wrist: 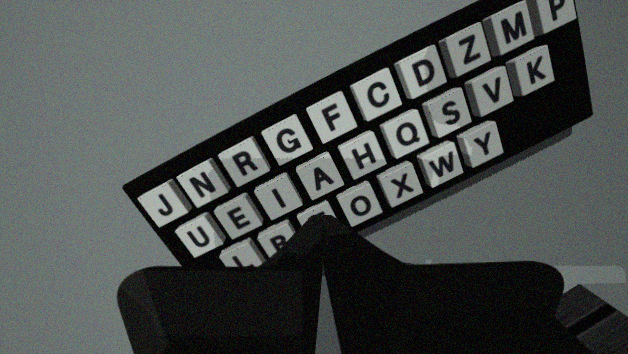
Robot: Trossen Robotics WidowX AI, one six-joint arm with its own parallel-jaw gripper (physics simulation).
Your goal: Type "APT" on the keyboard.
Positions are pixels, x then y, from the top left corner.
Scene:
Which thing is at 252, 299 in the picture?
My gripper.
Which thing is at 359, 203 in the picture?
A key.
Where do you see a key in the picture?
245, 161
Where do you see a key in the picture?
319, 175

